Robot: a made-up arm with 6 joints.
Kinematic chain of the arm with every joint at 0, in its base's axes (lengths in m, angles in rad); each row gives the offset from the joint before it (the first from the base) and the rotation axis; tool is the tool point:
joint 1: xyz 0 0 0.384 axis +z
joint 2: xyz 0.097 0 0 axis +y
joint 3: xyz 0 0 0.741 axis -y
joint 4: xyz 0 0 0.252 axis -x
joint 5: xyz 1.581 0 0 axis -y
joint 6: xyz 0.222 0 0 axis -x
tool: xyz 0 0 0
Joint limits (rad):
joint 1: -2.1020..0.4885
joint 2: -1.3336..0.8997
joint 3: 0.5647..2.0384
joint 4: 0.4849..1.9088
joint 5: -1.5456..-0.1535
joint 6: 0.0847..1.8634
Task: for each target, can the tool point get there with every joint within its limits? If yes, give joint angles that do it. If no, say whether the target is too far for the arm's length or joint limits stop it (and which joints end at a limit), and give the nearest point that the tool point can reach.
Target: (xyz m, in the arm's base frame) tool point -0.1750 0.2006 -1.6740
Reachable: no: joint limits stop it (at a limit: joint 2, joint 3, joint 4, joint 5) | nearest point -1.3831 1.5855 -0.1212 | short by 2.406 m
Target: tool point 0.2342 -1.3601 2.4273
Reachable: yes | joints -1.3068 0.0955 0.7849 1.4790 -0.6218 1.5937
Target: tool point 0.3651 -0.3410 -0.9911
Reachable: no: joint limits stop it (at a limit: joint 2, joint 3, joint 4, joint 5) | nearest point 1.6052 -1.4992 0.3757 | short by 2.179 m
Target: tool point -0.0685 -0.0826 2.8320
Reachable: yes | joints -0.3008 0.0851 1.7100 0.6038 -0.9055 0.5557
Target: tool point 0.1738 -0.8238 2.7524
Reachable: yes | joints -1.2569 0.5402 1.8160 0.7704 -0.6142 1.4890
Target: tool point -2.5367 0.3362 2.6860
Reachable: no: too far | nearest point -1.8221 0.2415 2.0612 | short by 0.954 m
